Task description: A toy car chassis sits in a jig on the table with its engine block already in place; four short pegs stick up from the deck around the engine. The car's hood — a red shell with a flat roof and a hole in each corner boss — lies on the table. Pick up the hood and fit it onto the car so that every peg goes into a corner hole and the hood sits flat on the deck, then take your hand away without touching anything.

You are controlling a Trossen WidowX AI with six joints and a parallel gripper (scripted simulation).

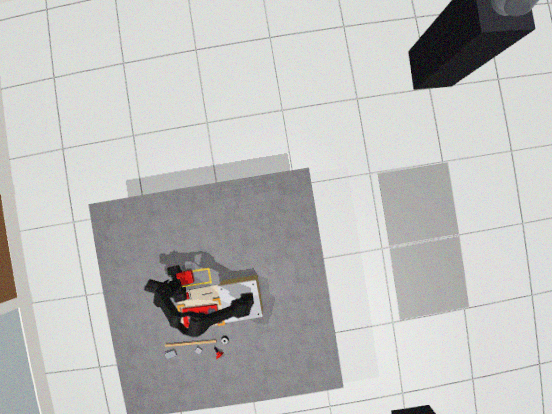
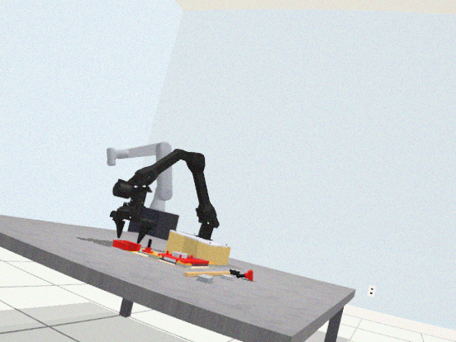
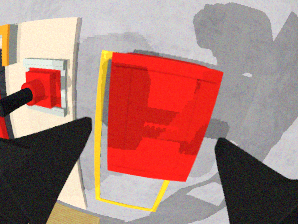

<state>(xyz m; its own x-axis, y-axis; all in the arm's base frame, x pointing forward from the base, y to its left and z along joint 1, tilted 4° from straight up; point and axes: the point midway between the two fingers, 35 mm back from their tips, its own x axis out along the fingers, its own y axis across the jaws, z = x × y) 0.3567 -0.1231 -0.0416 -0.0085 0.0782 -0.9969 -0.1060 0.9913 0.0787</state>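
The red hood is 1 cm below my gripper tip. Round my gripper tip: grey engine block: 3 cm behind, 23 cm to the left, 1 cm below; cream jig: 6 cm behind, 20 cm to the left, 2 cm below; wooden stick: 2 cm ahead, 38 cm to the left, 2 cm below.
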